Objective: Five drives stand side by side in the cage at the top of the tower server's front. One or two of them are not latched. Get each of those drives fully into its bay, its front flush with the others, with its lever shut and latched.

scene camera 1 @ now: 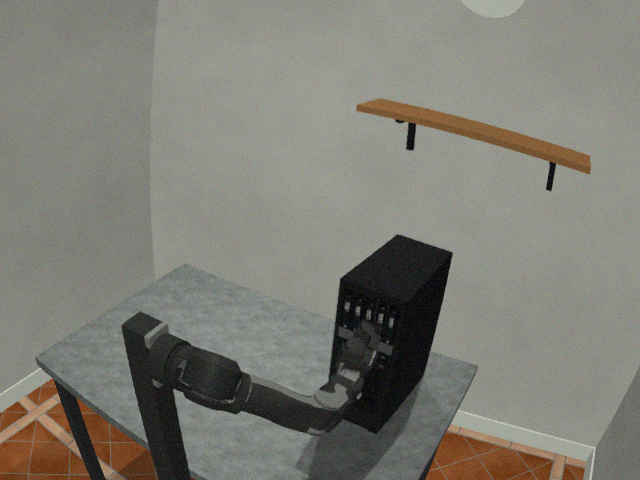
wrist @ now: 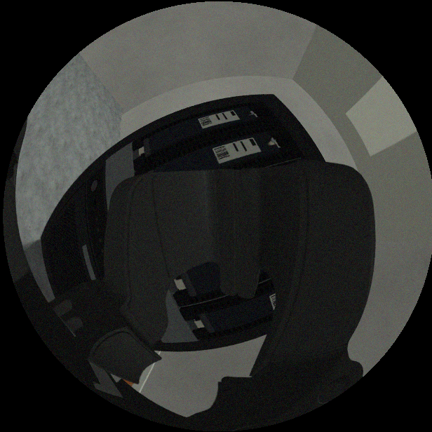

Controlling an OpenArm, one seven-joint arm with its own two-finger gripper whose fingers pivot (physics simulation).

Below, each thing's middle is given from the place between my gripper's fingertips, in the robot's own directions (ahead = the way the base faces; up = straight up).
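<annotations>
My gripper is 15 cm above the black tower server (scene camera 1: 409,274), and I see that it is also 1 cm to the left of the server and 17 cm short of it.
</annotations>
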